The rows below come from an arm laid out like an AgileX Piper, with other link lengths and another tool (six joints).
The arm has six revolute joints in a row. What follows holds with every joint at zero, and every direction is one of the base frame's. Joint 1 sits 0.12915 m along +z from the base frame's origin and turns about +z. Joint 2 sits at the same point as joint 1 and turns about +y. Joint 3 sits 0.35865 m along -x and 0.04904 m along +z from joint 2 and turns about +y. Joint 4 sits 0.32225 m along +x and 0.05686 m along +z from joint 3 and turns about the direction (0.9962, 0, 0.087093). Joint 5 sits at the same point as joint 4 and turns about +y. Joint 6 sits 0.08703 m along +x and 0.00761 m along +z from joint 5 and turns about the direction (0.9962, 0, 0.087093). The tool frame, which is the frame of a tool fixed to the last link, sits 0.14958 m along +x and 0.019 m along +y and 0.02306 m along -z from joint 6; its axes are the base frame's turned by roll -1.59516, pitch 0.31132 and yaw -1.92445 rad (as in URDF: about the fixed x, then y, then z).
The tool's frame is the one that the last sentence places.
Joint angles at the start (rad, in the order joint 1, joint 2, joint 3, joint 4, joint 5, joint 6):
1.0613 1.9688 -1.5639 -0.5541 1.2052 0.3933
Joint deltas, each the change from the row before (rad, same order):
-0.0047 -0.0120 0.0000 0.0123 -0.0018 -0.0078
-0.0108 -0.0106 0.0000 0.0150 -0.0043 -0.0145
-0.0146 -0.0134 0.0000 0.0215 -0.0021 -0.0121
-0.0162 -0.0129 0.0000 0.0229 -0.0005 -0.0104
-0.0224 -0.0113 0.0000 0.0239 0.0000 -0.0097
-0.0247 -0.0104 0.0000 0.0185 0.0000 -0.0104
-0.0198 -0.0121 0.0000 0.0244 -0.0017 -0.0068
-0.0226 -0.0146 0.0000 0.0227 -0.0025 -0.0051
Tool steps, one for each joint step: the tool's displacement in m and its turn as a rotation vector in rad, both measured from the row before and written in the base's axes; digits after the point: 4 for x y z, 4 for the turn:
-0.0005 -0.0007 0.0049 0.0140 0.0050 -0.0008
0.0016 -0.0021 0.0040 0.0131 0.0080 -0.0005
0.0015 -0.0032 0.0049 0.0182 0.0119 -0.0091
0.0016 -0.0038 0.0047 0.0183 0.0132 -0.0130
0.0036 -0.0057 0.0039 0.0178 0.0145 -0.0199
0.0054 -0.0070 0.0039 0.0143 0.0102 -0.0199
0.0025 -0.0043 0.0044 0.0221 0.0123 -0.0188
0.0037 -0.0053 0.0058 0.0248 0.0084 -0.0221

